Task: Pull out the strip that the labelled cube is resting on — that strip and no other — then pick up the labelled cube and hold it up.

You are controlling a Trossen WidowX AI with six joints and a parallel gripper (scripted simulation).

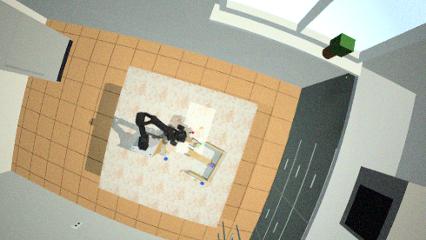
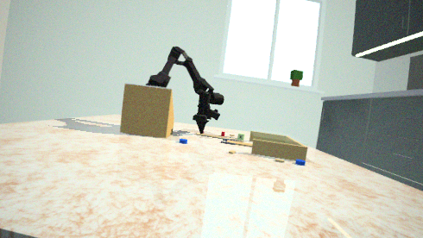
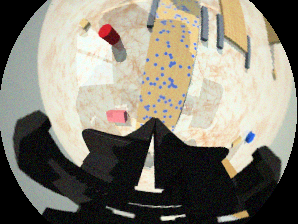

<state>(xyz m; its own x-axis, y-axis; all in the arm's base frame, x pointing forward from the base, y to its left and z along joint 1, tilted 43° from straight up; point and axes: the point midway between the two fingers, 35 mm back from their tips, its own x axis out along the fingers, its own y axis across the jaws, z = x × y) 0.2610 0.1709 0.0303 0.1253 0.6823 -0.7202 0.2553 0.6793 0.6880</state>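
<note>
Now: the labelled cube 190 mm ahead of my gripper tip, 60 mm to the right of it and 20 mm above it. Round my gripper tip: tan strip 220 mm ahead, 170 mm to the right; then red piece 120 mm ahead, 40 mm to the left, 10 mm above.
</note>
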